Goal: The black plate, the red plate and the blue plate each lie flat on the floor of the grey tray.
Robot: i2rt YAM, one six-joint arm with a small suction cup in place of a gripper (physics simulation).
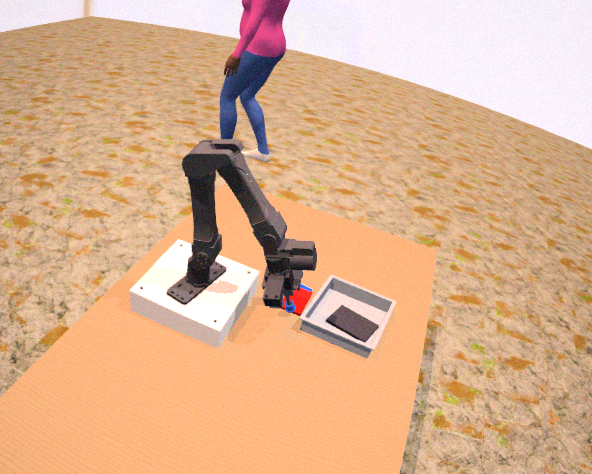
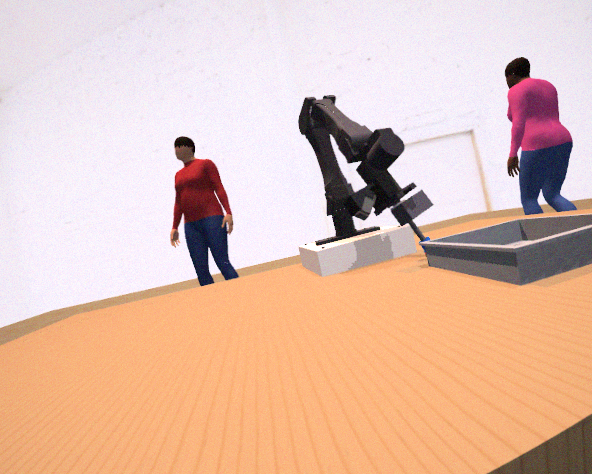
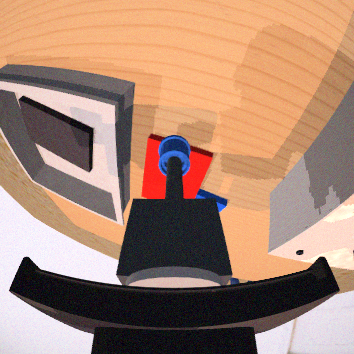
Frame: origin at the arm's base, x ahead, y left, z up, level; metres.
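Where they show: end effector, tool point: (image 1: pixel 290 308) (image 3: pixel 173 149); arm's base, origin of the base link: (image 1: pixel 197 281) (image 2: pixel 347 237).
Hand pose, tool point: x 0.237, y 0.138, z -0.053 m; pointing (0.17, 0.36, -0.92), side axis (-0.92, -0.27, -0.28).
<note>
Things, the pixels of their top centre, and the offset from my tool point.
- black plate, middle of its top: (image 3: pixel 52 136) (image 1: pixel 353 322) 0.172 m ahead, 0.078 m left, 0.010 m down
- grey tray, middle of its top: (image 3: pixel 48 162) (image 2: pixel 517 229) (image 1: pixel 351 309) 0.152 m ahead, 0.084 m left, 0.027 m up
The black plate (image 1: pixel 352 323) (image 3: pixel 56 131) lies flat on the floor of the grey tray (image 1: pixel 334 338) (image 2: pixel 477 263) (image 3: pixel 121 133). My suction cup (image 1: pixel 289 307) (image 2: pixel 425 241) (image 3: pixel 174 151) is low over the near edge of the red plate, at or just above its surface; I cannot tell if it touches. It holds nothing.
The arm's white base block (image 1: pixel 200 310) (image 2: pixel 355 251) (image 3: pixel 309 197) stands left of the plates. A person in pink (image 1: pixel 252 71) (image 2: pixel 522 136) walks on the floor behind the table. A person in red (image 2: pixel 200 207) stands farther off.
</note>
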